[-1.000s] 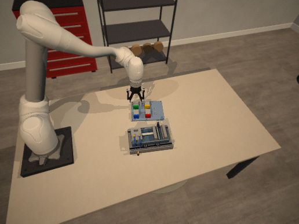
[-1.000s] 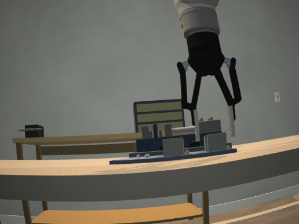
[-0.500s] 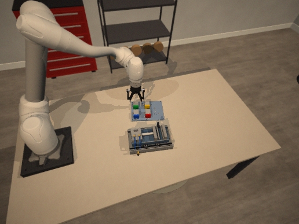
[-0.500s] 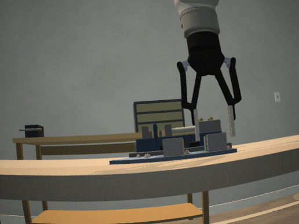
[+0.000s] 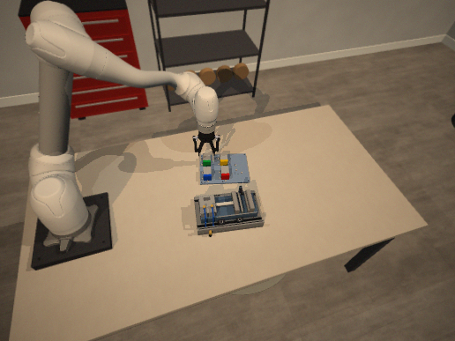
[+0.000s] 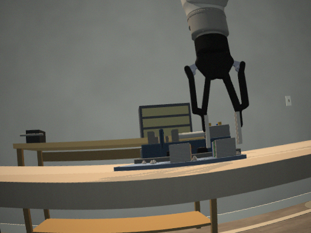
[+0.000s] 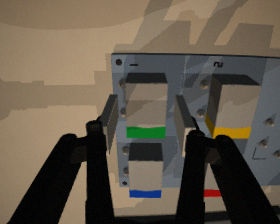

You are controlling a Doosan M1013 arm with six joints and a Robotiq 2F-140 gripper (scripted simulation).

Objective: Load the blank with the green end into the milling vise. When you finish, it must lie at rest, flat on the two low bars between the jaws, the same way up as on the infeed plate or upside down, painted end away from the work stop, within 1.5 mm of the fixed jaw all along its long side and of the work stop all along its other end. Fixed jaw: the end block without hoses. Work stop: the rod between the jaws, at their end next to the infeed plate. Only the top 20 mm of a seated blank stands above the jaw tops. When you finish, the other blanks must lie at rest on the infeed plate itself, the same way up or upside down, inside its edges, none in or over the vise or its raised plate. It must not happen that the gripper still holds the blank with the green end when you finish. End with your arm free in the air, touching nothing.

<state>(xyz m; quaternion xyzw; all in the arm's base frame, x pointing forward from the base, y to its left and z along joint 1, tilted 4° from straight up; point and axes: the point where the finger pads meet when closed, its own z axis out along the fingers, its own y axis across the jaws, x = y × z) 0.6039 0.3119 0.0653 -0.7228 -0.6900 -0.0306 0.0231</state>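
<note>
The green-ended blank lies 3 cm below my hand. From my hand the other things lie so: raised plate (9 cm ahead, 6 cm below, 5 cm to the right); blue-ended blank (9 cm to the right, 3 cm below); yellow-ended blank (9 cm ahead, 3 cm below).
</note>
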